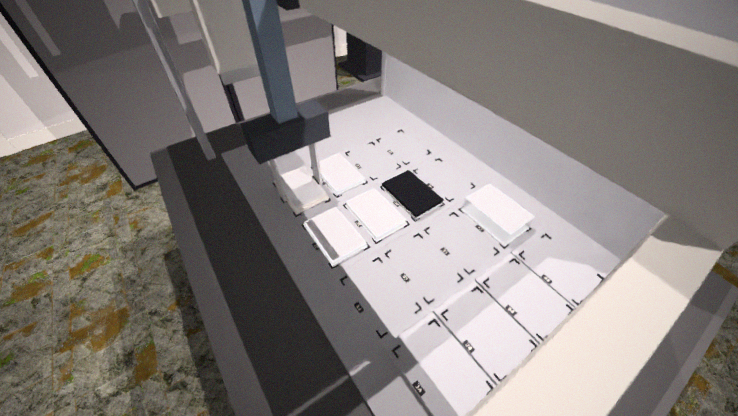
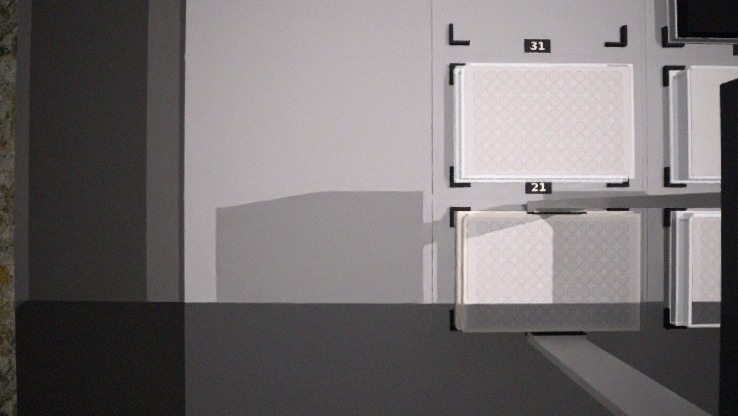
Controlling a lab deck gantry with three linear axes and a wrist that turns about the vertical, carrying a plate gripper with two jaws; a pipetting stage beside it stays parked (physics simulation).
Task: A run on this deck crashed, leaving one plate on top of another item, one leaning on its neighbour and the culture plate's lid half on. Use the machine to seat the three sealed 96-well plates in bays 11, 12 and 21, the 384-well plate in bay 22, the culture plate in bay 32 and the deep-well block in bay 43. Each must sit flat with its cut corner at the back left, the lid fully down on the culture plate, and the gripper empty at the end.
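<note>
My gripper is shut across the short width of a cream sealed 96-well plate at bay 11; the plate looks level and slightly raised. Other sealed plates lie in bay 21 and bay 12. A plain white plate, apparently the 384-well one, lies in bay 22. A black-topped plate, apparently the culture plate, is in bay 32. The tall white deep-well block stands in bay 43. Cut corners are hard to tell.
The bay 31 label shows above the bay 21 plate. The beige pipetting stage hangs beside the blue gantry column. A pale wall bounds the deck's back. Thin raised dividers separate the right-hand bays.
</note>
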